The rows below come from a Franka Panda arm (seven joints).
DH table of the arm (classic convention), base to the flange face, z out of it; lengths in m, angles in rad. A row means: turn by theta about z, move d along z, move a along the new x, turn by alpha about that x. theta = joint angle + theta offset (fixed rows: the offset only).
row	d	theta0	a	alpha
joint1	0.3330	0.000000	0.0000	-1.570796
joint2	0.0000	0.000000	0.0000	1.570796
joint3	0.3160	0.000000	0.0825	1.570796
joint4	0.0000	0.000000	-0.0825	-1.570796
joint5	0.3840	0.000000	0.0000	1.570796
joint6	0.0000	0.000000	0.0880	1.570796
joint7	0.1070	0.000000	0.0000	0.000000
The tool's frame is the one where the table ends.
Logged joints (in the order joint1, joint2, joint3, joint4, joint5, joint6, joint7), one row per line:
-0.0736 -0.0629 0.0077 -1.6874 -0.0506 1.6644 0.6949
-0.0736 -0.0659 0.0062 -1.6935 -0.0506 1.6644 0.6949
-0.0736 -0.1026 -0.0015 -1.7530 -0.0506 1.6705 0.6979
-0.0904 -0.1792 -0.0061 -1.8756 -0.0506 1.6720 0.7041
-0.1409 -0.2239 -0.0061 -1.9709 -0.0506 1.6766 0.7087
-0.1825 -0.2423 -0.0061 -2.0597 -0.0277 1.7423 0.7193
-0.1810 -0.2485 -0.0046 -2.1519 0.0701 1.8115 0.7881
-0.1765 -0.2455 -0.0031 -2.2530 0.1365 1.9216 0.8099
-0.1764 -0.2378 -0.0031 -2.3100 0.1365 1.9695 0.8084
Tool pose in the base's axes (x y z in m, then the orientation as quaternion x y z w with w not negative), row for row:
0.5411 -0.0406 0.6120 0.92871 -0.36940 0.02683 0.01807
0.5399 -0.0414 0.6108 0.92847 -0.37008 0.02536 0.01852
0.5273 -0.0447 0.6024 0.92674 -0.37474 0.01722 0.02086
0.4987 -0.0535 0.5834 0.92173 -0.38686 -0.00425 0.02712
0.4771 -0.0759 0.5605 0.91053 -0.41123 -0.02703 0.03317
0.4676 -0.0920 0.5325 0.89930 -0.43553 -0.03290 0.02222
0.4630 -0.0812 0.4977 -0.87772 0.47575 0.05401 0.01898
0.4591 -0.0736 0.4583 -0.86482 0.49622 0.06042 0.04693
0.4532 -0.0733 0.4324 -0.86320 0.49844 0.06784 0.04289
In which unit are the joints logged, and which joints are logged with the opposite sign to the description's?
The joints are logged in radians. Opposite sign: none.
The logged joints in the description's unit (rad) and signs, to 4 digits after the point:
-0.0736 -0.0629 0.0077 -1.6874 -0.0506 1.6644 0.6949
-0.0736 -0.0659 0.0062 -1.6935 -0.0506 1.6644 0.6949
-0.0736 -0.1026 -0.0015 -1.7530 -0.0506 1.6705 0.6979
-0.0904 -0.1792 -0.0061 -1.8756 -0.0506 1.6720 0.7041
-0.1409 -0.2239 -0.0061 -1.9709 -0.0506 1.6766 0.7087
-0.1825 -0.2423 -0.0061 -2.0597 -0.0277 1.7423 0.7193
-0.1810 -0.2485 -0.0046 -2.1519 0.0701 1.8115 0.7881
-0.1765 -0.2455 -0.0031 -2.2530 0.1365 1.9216 0.8099
-0.1764 -0.2378 -0.0031 -2.3100 0.1365 1.9695 0.8084

